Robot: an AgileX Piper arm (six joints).
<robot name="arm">
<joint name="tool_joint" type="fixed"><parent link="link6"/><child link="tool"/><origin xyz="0 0 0" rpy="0 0 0"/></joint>
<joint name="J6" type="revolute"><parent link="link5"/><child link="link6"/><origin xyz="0 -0.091 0" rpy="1.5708 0 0"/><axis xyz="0 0 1"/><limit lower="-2.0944" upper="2.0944"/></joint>
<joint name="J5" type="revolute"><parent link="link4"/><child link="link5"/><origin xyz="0 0 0" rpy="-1.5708 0 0"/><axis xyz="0 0 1"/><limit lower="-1.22" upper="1.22"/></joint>
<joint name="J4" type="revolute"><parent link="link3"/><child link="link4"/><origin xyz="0.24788 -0.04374 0" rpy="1.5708 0 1.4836"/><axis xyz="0 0 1"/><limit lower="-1.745" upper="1.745"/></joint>
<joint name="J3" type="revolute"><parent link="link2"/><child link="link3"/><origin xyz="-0.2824 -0.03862 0" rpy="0 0 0"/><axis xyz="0 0 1"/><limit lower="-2.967" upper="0"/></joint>
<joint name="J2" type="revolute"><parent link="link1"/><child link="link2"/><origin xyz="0 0 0" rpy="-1.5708 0 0"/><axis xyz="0 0 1"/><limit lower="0" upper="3.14"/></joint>
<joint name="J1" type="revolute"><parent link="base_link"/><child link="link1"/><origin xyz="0 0 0.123" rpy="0 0 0"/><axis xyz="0 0 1"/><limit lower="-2.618" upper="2.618"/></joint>
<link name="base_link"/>
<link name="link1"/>
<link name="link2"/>
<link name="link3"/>
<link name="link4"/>
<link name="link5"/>
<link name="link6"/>
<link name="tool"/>
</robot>
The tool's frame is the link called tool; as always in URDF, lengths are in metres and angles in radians.
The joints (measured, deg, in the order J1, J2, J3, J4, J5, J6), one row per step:
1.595, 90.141, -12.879, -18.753, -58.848, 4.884
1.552, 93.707, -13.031, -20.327, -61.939, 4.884
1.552, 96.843, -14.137, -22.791, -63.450, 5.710
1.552, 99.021, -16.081, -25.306, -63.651, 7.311
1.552, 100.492, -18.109, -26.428, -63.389, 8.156
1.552, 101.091, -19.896, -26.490, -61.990, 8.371
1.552, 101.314, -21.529, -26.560, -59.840, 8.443
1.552, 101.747, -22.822, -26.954, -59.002, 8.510
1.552, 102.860, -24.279, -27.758, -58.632, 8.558
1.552, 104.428, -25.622, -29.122, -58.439, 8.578
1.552, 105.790, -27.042, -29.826, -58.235, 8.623
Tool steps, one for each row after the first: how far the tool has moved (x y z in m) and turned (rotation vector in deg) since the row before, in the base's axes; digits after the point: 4 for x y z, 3 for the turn. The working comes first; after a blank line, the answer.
Tool pose at each row, in the base's axes (x y z in m, rotation vector in deg; the steps are taken from these numbers as rounded here):
0.2204, 0.0312, 0.1508, -17.251, 103.094, 12.139
0.2228, 0.0339, 0.1419, -18.423, 103.305, 13.962
0.2279, 0.0377, 0.1347, -19.967, 103.784, 16.403
0.2358, 0.0413, 0.1311, -21.112, 103.961, 18.849
0.2445, 0.0429, 0.1299, -21.614, 103.778, 19.797
0.2524, 0.0427, 0.1301, -21.775, 104.032, 19.344
0.2591, 0.0422, 0.1305, -22.169, 104.769, 18.530
0.2646, 0.0425, 0.1310, -22.701, 104.729, 18.315
0.2707, 0.0435, 0.1294, -23.600, 104.695, 18.491
0.2760, 0.0452, 0.1253, -25.069, 104.980, 19.053
0.2820, 0.0461, 0.1224, -25.825, 105.064, 19.290

0.0024, 0.0027, -0.0089, 0.545, 0.516, 1.755
0.0051, 0.0038, -0.0072, 0.700, 0.914, 2.314
0.0079, 0.0036, -0.0036, 0.962, 0.660, 2.054
0.0087, 0.0016, -0.0012, 0.394, 0.020, 0.849
0.0079, -0.0002, 0.0002, -0.435, 0.138, -0.139
0.0067, -0.0005, 0.0004, -0.898, 0.518, -0.192
0.0055, 0.0003, 0.0005, -0.409, -0.097, 0.258
0.0061, 0.0010, -0.0016, -0.346, -0.006, 0.711
0.0053, 0.0017, -0.0041, -0.464, 0.390, 1.278
0.0060, 0.0009, -0.0029, -0.258, 0.132, 0.635

